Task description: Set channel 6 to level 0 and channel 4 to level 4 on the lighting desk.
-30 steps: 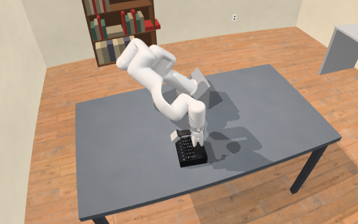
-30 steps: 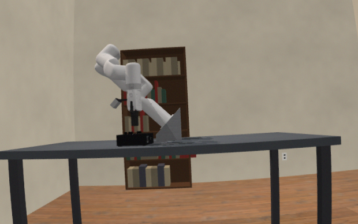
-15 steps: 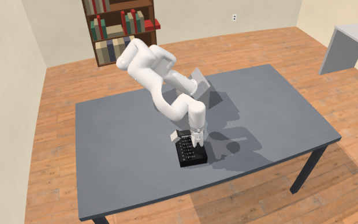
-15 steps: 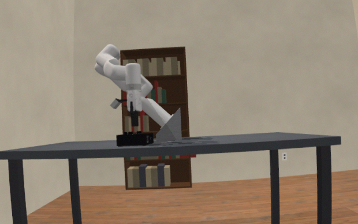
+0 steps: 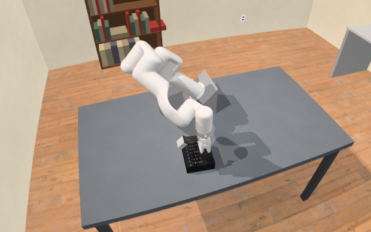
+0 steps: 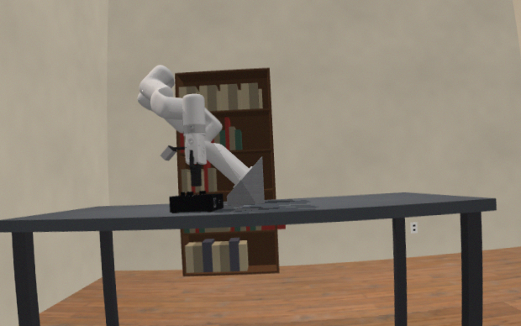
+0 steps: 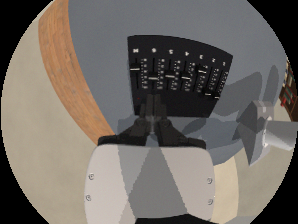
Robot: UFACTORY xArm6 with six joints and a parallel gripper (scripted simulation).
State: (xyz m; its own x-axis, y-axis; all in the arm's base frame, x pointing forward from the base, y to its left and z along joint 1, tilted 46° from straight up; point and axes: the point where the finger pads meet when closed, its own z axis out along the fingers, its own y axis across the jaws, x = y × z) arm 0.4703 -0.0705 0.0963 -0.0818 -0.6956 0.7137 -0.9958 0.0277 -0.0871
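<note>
Now: hand 5 cm past the fader, 3 cm to the left of it and 4 cm above it.
</note>
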